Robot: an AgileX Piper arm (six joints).
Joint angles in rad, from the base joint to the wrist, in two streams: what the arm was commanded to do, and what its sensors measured. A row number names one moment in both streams.
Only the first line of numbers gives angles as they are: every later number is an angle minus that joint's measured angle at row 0.
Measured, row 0:
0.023 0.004 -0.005 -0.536 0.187 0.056
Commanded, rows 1 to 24:
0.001 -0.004 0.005 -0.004 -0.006 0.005
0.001 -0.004 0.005 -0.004 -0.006 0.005
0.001 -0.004 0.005 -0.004 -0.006 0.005
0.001 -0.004 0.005 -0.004 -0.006 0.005
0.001 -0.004 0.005 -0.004 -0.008 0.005
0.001 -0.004 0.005 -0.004 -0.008 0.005
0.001 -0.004 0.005 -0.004 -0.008 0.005
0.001 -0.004 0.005 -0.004 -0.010 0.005
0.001 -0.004 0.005 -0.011 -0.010 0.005
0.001 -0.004 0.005 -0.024 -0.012 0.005
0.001 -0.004 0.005 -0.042 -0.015 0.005
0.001 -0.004 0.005 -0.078 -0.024 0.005
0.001 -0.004 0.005 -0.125 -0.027 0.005
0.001 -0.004 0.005 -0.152 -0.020 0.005
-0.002 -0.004 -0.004 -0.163 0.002 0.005
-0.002 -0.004 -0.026 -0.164 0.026 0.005
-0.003 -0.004 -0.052 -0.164 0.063 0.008
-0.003 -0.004 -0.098 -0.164 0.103 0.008
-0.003 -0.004 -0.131 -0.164 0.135 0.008
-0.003 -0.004 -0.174 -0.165 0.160 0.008
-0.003 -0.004 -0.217 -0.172 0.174 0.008
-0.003 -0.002 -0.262 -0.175 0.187 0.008
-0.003 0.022 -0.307 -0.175 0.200 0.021
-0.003 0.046 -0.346 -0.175 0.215 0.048
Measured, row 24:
0.000 0.004 -0.236 -0.166 0.173 0.007
